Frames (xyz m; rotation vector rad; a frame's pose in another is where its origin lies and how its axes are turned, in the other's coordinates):
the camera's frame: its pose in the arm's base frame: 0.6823 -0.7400 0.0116 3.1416 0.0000 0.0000
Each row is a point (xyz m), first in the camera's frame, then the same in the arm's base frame.
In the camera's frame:
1: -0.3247 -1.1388 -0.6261
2: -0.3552 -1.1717 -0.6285
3: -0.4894 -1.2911 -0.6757
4: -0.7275 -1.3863 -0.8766
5: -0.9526 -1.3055 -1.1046
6: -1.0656 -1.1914 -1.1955
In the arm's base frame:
1: 0.3576 0.3988 0.6377
2: 0.3271 0.4317 0.6401
3: 0.1929 0.5511 0.6873
4: -0.0452 0.6463 0.8882
5: -0.2703 0.5655 1.1162
6: -0.3833 0.4514 1.2071

